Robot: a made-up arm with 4 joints.
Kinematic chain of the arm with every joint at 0, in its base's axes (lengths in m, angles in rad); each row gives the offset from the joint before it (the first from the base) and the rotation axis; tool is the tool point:
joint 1: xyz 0 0 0.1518 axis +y
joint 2: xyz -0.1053 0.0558 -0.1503 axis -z
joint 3: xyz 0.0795 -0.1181 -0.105 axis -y
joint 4: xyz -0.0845 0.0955 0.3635 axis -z
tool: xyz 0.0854 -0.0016 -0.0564
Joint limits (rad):
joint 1: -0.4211..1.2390
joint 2: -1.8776..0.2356
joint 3: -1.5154..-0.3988
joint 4: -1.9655..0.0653
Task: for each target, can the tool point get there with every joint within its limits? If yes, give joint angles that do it. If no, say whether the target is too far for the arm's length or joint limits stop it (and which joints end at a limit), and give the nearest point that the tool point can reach.
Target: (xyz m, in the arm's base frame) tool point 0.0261 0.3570 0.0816
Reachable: yes | joints -0.0766 -1.1264 -0.9582 -0.4844
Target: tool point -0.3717 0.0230 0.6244
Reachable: no: joint limits stop it (at a limit: joint 2, joint 3) | nearest point -0.1288 0.1430 0.3156 | short by 0.411 m
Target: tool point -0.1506 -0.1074 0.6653
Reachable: no: joint limits stop it (at a limit: joint 2, joint 3, joint 4) | nearest point -0.0565 0.1263 0.3446 | short by 0.408 m
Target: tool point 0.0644 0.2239 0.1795
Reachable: yes | joints -0.0840 -0.5113 -0.7497 -1.5069
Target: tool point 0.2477 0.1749 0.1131
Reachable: yes | joints -0.1979 -0.1663 -1.3420 -1.7920
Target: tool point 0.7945 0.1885 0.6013
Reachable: no: too far | nearest point 0.3015 0.1056 0.1525 | short by 0.672 m
